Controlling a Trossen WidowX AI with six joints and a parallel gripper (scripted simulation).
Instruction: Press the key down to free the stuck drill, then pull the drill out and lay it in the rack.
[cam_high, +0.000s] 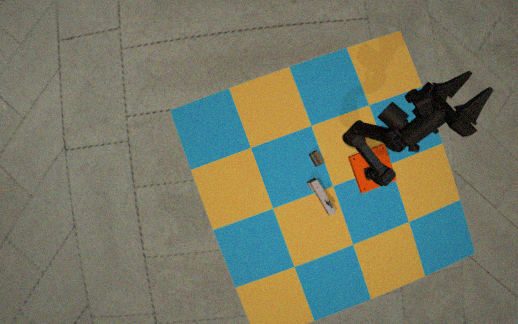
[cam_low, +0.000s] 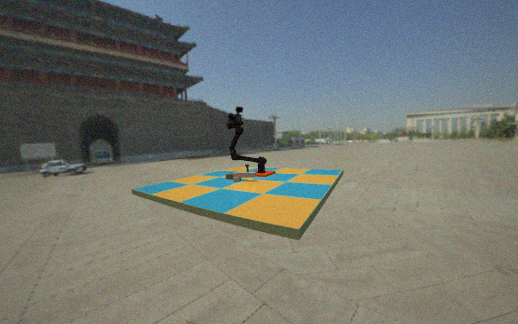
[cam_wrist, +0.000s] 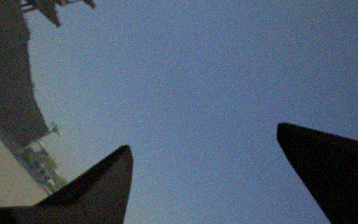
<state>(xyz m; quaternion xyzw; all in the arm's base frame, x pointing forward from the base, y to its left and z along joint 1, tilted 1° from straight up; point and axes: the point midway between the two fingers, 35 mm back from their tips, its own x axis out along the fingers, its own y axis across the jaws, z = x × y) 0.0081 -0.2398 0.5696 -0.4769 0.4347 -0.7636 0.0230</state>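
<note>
The tan drill is 30 cm ahead of my gripper tip, 26 cm to the left of it and 57 cm below it. The rest, counted from my gripper tip: pale grey block: 29 cm ahead, 28 cm to the left, 57 cm below; rack: 26 cm ahead, 10 cm to the left, 60 cm below.
</note>
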